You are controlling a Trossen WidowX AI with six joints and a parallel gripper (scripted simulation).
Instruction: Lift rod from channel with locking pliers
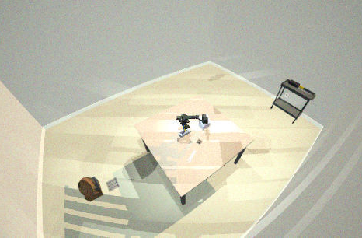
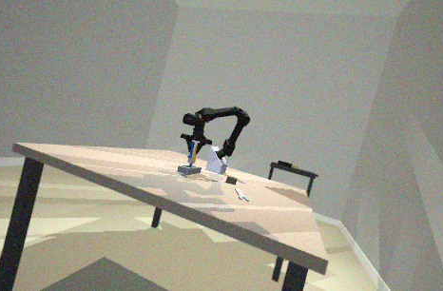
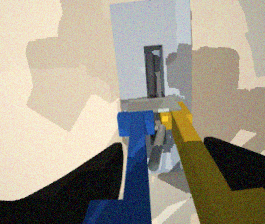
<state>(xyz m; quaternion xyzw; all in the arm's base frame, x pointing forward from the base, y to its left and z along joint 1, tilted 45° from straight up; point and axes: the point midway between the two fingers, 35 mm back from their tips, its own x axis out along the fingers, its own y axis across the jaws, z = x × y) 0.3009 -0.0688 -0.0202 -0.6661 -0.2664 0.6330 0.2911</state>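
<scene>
The rod lies 90 mm below my gripper tip. From my gripper tip the other things lie so: grey link bar: right at my gripper tip; then channel block: 100 mm below; then yellow handle: 10 mm to the left, 10 mm above.
</scene>
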